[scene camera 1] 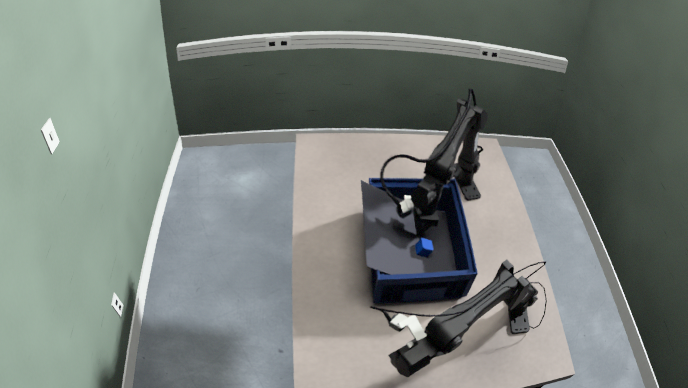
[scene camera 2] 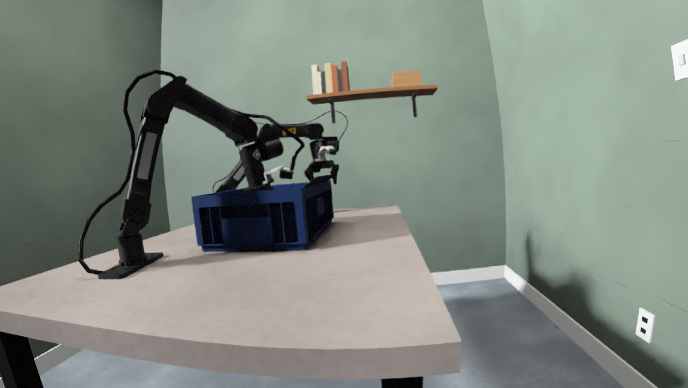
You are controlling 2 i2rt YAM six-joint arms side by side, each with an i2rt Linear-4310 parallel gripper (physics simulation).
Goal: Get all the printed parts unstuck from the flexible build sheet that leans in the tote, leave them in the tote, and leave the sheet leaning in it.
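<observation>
The dark blue tote (scene camera 1: 424,275) (scene camera 2: 247,240) stands on the table. The thin grey build sheet (scene camera 1: 382,240) leans in it, with its upper edge over the tote's left wall in scene camera 1. A blue cube-shaped part (scene camera 1: 424,247) is inside the tote near the sheet's lower edge; I cannot tell whether it touches the sheet. My right gripper (scene camera 1: 419,233) is shut and reaches down into the tote just above the part in the picture; the tote wall hides its tips in scene camera 2. My left gripper (scene camera 2: 322,180) is open, outside the tote beyond its far end in scene camera 2.
Both arms are mounted on the table (scene camera 1: 325,175) (scene camera 2: 300,295) along its right side in scene camera 1. The right arm passes over the tote's right wall. The left arm extends alongside the tote's near end. A wall shelf (scene camera 2: 372,94) holds books and a box.
</observation>
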